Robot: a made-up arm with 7 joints. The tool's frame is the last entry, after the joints.
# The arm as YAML. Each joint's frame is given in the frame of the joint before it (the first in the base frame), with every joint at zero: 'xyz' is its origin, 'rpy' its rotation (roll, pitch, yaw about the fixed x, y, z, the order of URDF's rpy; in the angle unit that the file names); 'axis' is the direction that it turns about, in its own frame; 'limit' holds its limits. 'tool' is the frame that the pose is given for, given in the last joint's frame.
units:
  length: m
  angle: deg
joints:
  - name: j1
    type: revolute
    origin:
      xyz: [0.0, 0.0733, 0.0]
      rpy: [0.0, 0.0, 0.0]
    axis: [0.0, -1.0, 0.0]
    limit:
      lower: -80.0
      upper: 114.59
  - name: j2
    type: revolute
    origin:
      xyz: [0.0, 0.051, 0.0]
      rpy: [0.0, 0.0, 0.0]
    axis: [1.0, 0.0, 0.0]
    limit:
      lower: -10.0
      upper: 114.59
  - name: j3
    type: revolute
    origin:
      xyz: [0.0, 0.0, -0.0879]
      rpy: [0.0, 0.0, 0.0]
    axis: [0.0, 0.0, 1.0]
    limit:
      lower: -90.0
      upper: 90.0
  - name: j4
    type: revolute
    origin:
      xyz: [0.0, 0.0, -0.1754]
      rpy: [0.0, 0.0, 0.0]
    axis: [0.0, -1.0, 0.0]
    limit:
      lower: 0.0
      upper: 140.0
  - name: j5
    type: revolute
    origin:
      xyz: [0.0, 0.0, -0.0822]
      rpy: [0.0, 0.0, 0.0]
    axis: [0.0, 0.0, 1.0]
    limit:
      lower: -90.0
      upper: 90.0
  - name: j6
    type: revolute
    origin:
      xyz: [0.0, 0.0, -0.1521]
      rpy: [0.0, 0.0, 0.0]
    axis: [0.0, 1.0, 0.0]
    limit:
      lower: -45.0
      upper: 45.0
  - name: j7
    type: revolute
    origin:
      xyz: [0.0, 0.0, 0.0]
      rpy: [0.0, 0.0, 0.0]
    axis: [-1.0, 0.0, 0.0]
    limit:
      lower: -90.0
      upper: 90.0
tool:
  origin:
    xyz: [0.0, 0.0, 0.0]
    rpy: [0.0, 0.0, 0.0]
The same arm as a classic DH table. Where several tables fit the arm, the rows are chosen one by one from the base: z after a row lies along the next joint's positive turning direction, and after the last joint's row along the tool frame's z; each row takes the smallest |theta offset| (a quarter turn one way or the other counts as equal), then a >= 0, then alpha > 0; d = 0 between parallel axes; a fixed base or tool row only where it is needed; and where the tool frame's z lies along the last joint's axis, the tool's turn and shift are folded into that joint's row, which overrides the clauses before.
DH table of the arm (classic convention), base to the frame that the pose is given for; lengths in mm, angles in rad. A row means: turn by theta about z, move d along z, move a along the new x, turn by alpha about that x. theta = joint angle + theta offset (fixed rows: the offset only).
base (fixed): d 0; theta offset 0; a 0; alpha 1.5708
j1: d -124.3; theta offset 1.5708; a 0; alpha 1.5708
j2: d 0; theta offset 1.5708; a 0; alpha 1.5708
j3: d -263.3; theta offset 1.5708; a 0; alpha 1.5708
j4: d 0; theta offset 0; a 0; alpha -1.5708
j5: d -234.3; theta offset 0; a 0; alpha -1.5708
j6: d 0; theta offset -1.5708; a 0; alpha 1.5708
j7: d 0; theta offset 1.5708; a 0; alpha 1.5708
tool (fixed): d 0; theta offset -1.5708; a 0; alpha 0
Joint limits (rad, base to tool): -1.3963..2 -0.1745..2 -1.5708..1.5708 0..2.4435 -1.5708..1.5708 -0.7854..0.7854 -1.5708..1.5708

